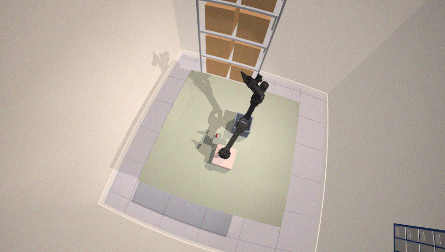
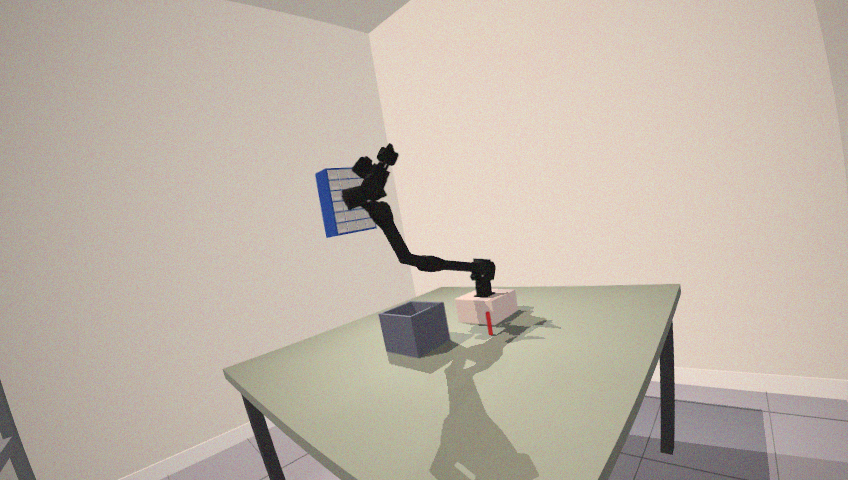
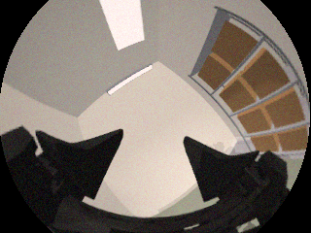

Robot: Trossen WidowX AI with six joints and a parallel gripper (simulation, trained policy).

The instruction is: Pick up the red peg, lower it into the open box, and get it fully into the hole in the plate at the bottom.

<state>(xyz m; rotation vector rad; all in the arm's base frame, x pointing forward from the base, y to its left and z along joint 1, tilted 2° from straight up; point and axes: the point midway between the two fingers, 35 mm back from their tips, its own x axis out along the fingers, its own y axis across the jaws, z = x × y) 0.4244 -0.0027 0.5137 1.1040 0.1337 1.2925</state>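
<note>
Right now the red peg is 590 mm below my gripper tip, 260 mm behind it and 80 mm to the left of it. From my gripper tip the other things lie so: plate: 590 mm below, 120 mm to the right, 100 mm behind.
</note>
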